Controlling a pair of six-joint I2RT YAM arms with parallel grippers.
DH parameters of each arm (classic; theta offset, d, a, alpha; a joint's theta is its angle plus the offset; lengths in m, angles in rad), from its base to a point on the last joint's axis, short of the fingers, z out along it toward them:
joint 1: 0 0.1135 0.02 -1.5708
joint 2: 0 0 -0.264 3.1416
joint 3: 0.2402 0 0.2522 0
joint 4: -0.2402 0 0.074 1.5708
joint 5: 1.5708 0 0 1.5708
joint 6: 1.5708 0.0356 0 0
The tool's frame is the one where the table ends.
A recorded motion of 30 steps. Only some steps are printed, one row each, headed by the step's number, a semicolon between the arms.
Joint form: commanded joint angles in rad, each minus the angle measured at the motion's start. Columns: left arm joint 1, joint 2, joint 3, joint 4, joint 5, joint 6; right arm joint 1, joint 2, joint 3, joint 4, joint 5, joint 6.
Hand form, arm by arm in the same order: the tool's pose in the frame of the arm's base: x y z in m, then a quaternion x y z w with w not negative. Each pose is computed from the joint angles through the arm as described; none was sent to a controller.
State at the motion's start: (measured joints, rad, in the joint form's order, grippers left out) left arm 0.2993 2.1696 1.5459 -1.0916 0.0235 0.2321; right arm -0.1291 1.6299 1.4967 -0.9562 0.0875 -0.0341
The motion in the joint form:
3: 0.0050 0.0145 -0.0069 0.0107 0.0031 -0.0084; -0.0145 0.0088 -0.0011 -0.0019 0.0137 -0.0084
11: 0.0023 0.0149 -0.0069 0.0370 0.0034 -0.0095; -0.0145 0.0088 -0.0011 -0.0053 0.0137 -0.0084
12: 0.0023 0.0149 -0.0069 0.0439 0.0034 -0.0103; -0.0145 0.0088 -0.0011 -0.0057 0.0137 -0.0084
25: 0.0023 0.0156 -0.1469 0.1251 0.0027 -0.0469; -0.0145 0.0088 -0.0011 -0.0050 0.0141 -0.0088
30: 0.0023 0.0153 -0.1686 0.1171 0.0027 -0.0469; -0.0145 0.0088 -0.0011 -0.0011 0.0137 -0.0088
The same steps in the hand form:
3: 0.3693 0.1150 0.1218 0.04119 -0.99605 0.03303 0.07137; 0.3344 -0.0520 0.3038 0.06084 0.96948 -0.07057 0.22677
11: 0.3724 0.1148 0.1212 0.04027 -0.99701 0.02971 0.05891; 0.3341 -0.0519 0.3036 0.06077 0.96988 -0.07044 0.22513
12: 0.3731 0.1151 0.1211 0.04063 -0.99721 0.02880 0.05560; 0.3341 -0.0519 0.3036 0.06077 0.96992 -0.07042 0.22493
25: 0.3516 0.1084 0.0905 0.05910 -0.99403 0.03455 0.08499; 0.3341 -0.0520 0.3036 0.06063 0.96984 -0.07069 0.22524
30: 0.3458 0.1066 0.0866 0.05921 -0.99258 0.03806 0.09920; 0.3345 -0.0520 0.3038 0.06066 0.96940 -0.07065 0.22715

